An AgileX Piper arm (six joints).
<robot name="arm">
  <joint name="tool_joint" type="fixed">
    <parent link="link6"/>
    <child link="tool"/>
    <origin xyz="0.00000 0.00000 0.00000" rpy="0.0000 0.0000 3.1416"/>
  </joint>
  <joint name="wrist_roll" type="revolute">
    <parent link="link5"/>
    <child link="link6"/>
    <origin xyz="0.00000 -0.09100 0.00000" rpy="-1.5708 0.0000 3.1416"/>
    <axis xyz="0 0 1"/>
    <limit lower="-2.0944" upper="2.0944"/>
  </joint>
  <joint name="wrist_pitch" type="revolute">
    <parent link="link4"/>
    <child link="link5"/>
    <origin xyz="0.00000 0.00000 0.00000" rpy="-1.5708 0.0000 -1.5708"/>
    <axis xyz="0 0 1"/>
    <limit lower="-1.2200" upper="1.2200"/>
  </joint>
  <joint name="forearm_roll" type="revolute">
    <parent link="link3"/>
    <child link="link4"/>
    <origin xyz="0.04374 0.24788 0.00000" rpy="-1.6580 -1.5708 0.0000"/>
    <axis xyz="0 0 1"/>
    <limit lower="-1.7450" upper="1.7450"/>
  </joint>
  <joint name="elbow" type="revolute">
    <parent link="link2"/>
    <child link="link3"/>
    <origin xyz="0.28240 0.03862 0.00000" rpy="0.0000 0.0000 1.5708"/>
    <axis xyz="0 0 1"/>
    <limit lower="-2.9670" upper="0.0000"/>
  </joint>
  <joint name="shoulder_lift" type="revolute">
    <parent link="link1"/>
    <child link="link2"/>
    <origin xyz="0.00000 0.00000 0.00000" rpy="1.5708 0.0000 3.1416"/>
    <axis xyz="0 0 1"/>
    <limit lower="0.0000" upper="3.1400"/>
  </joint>
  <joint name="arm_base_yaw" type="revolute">
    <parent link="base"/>
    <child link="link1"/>
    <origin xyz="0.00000 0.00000 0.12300" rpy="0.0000 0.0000 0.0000"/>
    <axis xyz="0 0 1"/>
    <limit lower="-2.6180" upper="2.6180"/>
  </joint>
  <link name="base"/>
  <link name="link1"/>
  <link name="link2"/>
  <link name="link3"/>
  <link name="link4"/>
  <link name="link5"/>
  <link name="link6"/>
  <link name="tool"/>
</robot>
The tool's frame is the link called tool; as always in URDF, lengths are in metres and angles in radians.
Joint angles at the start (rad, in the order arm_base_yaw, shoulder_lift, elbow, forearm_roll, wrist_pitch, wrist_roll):
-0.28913 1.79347 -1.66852 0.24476 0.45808 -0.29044
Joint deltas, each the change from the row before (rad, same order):
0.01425 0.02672 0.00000 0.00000 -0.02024 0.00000
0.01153 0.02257 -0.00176 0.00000 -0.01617 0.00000
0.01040 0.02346 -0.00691 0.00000 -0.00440 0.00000
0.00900 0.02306 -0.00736 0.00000 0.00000 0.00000
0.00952 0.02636 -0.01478 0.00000 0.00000 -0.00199
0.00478 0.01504 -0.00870 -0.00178 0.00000 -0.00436
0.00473 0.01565 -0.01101 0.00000 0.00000 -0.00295
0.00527 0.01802 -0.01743 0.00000 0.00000 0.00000
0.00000 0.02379 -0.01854 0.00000 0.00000 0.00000
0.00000 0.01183 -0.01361 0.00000 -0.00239 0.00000
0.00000 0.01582 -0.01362 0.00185 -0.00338 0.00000
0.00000 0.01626 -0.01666 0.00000 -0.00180 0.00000
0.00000 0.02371 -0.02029 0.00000 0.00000 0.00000
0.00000 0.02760 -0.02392 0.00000 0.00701 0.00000
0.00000 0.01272 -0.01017 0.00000 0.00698 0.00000
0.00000 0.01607 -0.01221 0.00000 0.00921 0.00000
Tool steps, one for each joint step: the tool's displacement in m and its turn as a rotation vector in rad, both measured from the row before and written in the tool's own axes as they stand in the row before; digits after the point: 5 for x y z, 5 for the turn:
0.00535 0.00504 0.01136 -0.00865 0.00695 -0.00383
0.00422 0.00416 0.00929 -0.00693 0.00503 -0.00333
0.00408 0.00400 0.00894 -0.00896 0.01211 -0.00335
0.00431 0.00355 0.00867 -0.00887 0.01551 -0.00288
0.00302 0.00371 0.00916 -0.00900 0.01142 -0.00564
0.00170 0.00178 0.00518 -0.00387 0.00645 -0.00781
0.00117 0.00181 0.00516 -0.00440 0.00454 -0.00493
-0.00007 0.00198 0.00538 -0.00455 0.00051 -0.00267
0.00165 -0.00060 0.00737 -0.00040 0.00521 0.00051
-0.00071 -0.00041 0.00314 0.00084 -0.00405 -0.00017
0.00052 -0.00043 0.00475 0.00012 -0.00127 0.00191
-0.00005 -0.00049 0.00456 0.00056 -0.00212 -0.00004
0.00155 -0.00058 0.00711 -0.00025 0.00339 0.00033
0.00250 -0.00047 0.00822 -0.00234 0.01035 0.00036
0.00178 -0.00011 0.00389 -0.00225 0.00920 0.00025
0.00250 -0.00012 0.00499 -0.00301 0.01263 0.00039

